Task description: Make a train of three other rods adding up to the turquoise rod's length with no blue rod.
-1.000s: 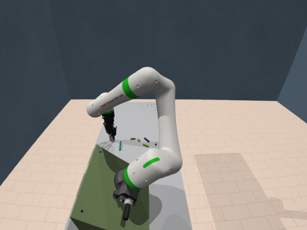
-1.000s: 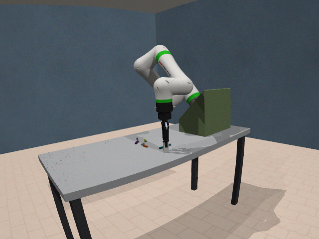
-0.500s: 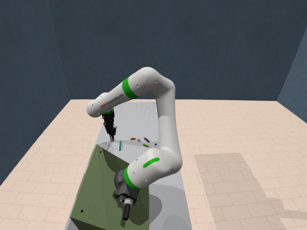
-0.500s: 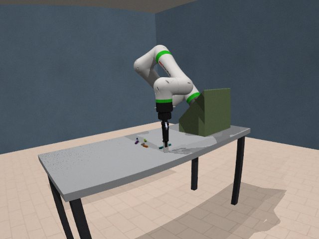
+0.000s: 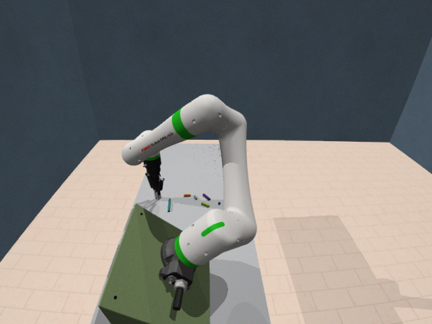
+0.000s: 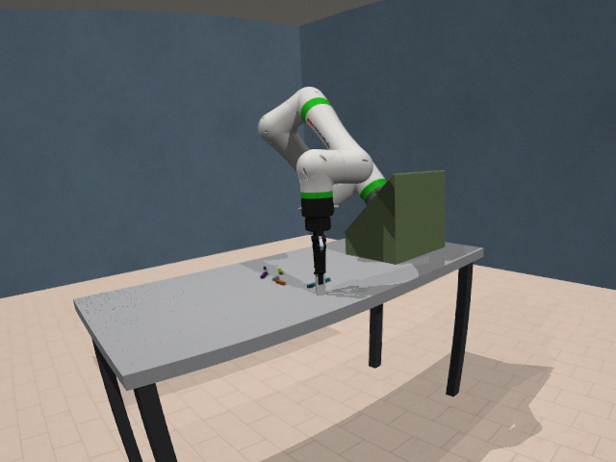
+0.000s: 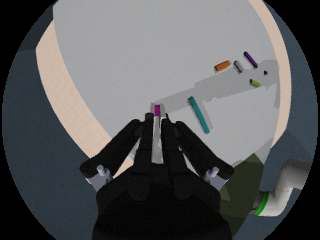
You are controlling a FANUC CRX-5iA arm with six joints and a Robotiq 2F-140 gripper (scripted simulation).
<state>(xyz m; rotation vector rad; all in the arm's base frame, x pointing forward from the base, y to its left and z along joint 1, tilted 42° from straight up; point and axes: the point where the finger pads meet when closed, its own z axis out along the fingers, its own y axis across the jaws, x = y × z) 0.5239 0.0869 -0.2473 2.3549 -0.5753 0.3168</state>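
Now: the magenta rod 30 mm below my hand. Round my hand: orange rod (170 mm to the right, 40 mm ahead, 30 mm below); then grey rod (220 mm to the right, 30 mm below, 20 mm ahead); then turquoise rod (80 mm to the right, 50 mm behind, 30 mm below).
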